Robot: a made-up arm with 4 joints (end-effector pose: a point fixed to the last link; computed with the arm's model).
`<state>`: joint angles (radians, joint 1 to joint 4).
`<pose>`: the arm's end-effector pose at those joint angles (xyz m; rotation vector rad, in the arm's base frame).
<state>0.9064 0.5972 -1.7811 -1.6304</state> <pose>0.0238 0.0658 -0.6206 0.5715 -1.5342 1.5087</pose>
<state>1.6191 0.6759 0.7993 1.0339</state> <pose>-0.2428 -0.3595 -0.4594 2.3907 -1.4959 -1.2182</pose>
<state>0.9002 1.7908 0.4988 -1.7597</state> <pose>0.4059 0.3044 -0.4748 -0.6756 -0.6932 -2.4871</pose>
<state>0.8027 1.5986 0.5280 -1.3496</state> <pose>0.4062 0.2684 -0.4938 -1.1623 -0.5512 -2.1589</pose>
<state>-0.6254 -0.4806 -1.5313 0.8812</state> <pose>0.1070 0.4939 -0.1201 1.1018 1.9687 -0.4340</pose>
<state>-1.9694 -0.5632 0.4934 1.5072</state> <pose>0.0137 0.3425 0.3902 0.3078 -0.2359 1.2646</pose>
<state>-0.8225 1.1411 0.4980 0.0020</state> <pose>0.6362 0.1960 0.2281 -0.3629 0.4255 -1.2247</pose>
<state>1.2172 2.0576 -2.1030 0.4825</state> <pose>0.3109 0.4386 -0.4505 0.4251 1.1477 -0.0253</pose>
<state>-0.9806 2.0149 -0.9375 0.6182</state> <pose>0.3747 -0.1219 0.6882 1.1480 -0.6318 -0.4591</pose>
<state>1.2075 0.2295 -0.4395 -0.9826</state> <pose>-0.3011 -0.1611 -0.4977 2.1258 -0.6944 1.4808</pose>
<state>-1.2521 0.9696 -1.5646 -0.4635</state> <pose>0.5435 0.0072 0.4738 1.5244 1.5350 0.0703</pose>
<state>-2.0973 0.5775 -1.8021 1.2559</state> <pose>0.2739 -0.2857 0.5452 2.7210 -0.6396 0.5278</pose>
